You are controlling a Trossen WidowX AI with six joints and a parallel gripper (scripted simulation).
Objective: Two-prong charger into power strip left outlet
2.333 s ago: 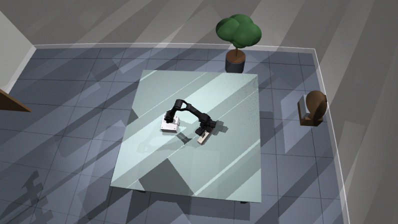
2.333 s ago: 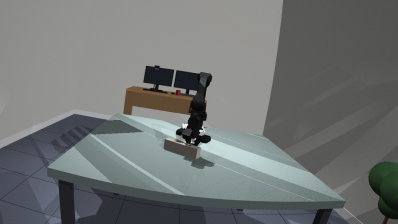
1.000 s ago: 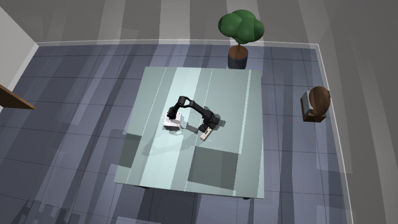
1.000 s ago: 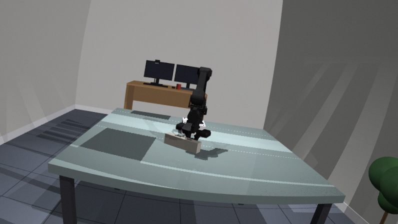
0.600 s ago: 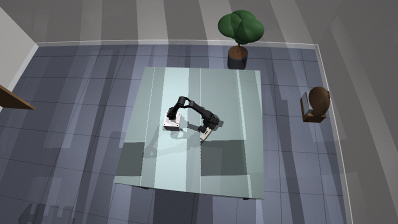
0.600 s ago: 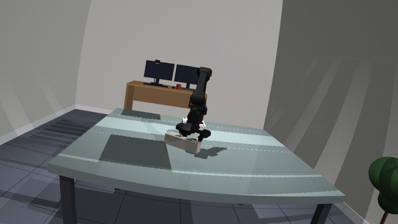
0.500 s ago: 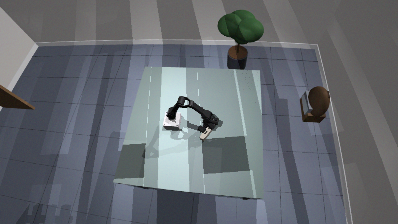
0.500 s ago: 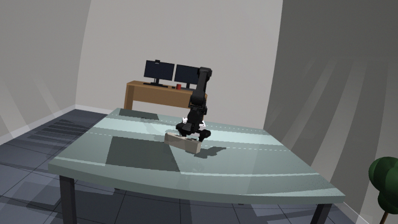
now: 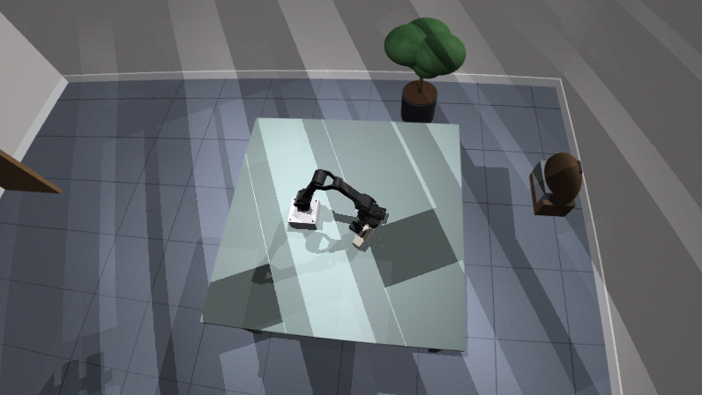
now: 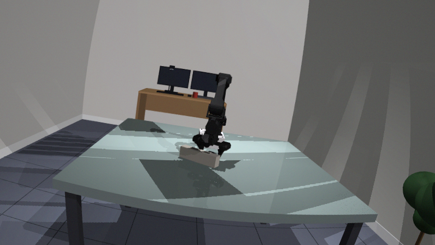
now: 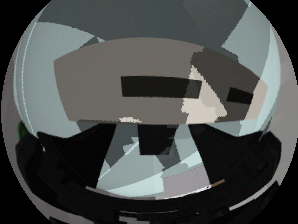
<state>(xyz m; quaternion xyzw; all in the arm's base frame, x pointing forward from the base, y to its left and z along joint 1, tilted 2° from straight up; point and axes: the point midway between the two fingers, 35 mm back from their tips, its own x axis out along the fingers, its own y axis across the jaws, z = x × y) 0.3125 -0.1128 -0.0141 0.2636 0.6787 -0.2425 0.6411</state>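
Now: gripper tip 1 cm short of the two-prong charger, 1 cm to the left of it and 1 cm below it.
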